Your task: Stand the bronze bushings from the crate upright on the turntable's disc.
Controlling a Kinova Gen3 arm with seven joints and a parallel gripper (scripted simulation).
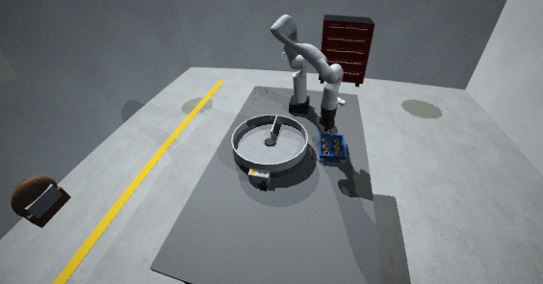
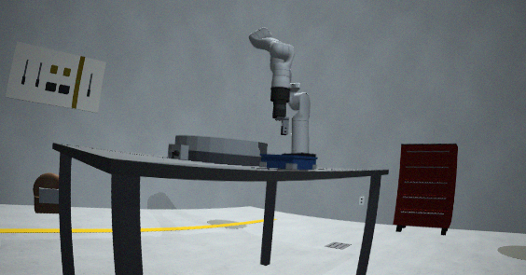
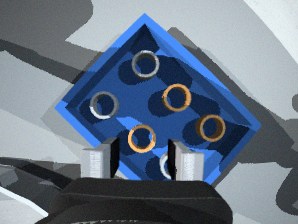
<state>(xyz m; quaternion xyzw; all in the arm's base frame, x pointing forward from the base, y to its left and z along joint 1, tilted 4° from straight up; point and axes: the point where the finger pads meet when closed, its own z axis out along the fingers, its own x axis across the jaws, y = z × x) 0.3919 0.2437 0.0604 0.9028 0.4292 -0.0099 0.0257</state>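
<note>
Now: the blue crate 1 cm behind my hand, 3 cm to the left of it and 12 cm below it. Also, from my hand: turntable (8 cm ahead, 31 cm to the right, 10 cm below).
</note>
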